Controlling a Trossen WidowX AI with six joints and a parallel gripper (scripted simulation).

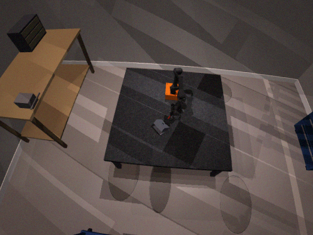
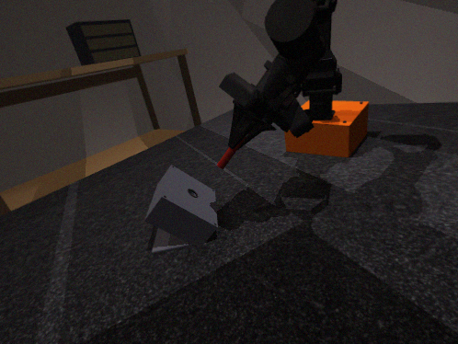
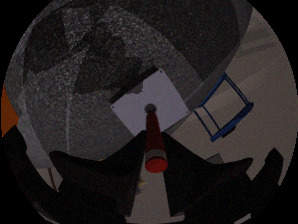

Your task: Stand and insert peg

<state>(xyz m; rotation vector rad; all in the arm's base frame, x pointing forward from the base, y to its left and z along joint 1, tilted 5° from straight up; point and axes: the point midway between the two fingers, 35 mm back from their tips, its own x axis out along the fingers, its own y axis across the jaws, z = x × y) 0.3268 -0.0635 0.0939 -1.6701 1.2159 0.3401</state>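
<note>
My gripper tip is 6 cm short of the grey sloped panel, 9 cm to the left of it and 9 cm above it. Also, from my gripper tip: peg: 1 cm behind, 1 cm to the left, 1 cm above.
</note>
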